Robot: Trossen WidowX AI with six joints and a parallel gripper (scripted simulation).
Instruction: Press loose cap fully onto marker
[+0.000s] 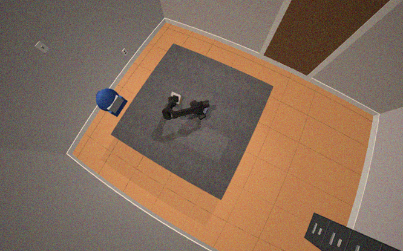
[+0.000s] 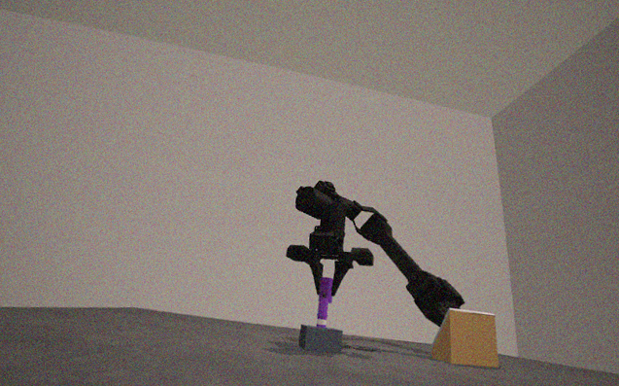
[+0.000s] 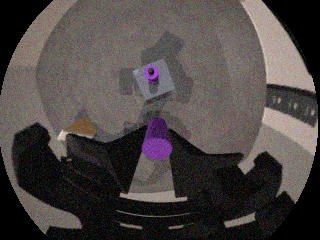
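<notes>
The dark grey holder block lies 80 mm below my gripper tip, 70 mm to the left of it and 30 mm ahead of it. From my gripper tip the other things lie so: purple cap 10 mm above.
</notes>
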